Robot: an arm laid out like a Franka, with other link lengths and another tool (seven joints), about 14 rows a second.
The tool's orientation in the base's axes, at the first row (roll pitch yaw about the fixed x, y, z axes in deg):
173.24 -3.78 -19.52
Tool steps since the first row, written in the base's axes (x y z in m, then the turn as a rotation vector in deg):
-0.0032 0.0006 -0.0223 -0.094 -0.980 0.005
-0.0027 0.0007 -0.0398 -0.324 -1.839 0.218
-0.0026 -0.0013 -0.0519 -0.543 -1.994 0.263
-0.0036 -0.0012 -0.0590 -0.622 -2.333 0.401
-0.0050 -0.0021 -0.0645 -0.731 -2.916 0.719
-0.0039 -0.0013 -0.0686 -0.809 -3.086 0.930
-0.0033 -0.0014 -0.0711 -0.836 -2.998 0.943
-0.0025 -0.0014 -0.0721 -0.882 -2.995 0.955
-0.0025 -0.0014 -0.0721 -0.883 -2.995 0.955
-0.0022 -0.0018 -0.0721 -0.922 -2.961 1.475
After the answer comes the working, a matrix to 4 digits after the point.
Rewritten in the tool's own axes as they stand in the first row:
-0.0047 -0.0021 0.0219 0.239 0.947 0.123
-0.0054 -0.0044 0.0393 0.323 1.852 0.021
-0.0054 -0.0040 0.0515 0.171 2.076 -0.008
-0.0069 -0.0046 0.0585 0.219 2.436 -0.101
-0.0083 -0.0039 0.0641 0.332 3.054 -0.341
-0.0078 -0.0055 0.0681 0.329 3.264 -0.530
-0.0073 -0.0059 0.0706 0.275 3.193 -0.555
-0.0066 -0.0063 0.0716 0.232 3.207 -0.568
-0.0066 -0.0063 0.0716 0.231 3.207 -0.568
-0.0062 -0.0060 0.0716 0.217 3.250 -1.089

The tool's axes in the first row as the columns of a matrix, in the base's axes (rounded; the answer above uses it unrounded):
0.9405 -0.3391 0.0224
-0.3334 -0.9334 -0.1328
0.0659 0.1175 -0.9909

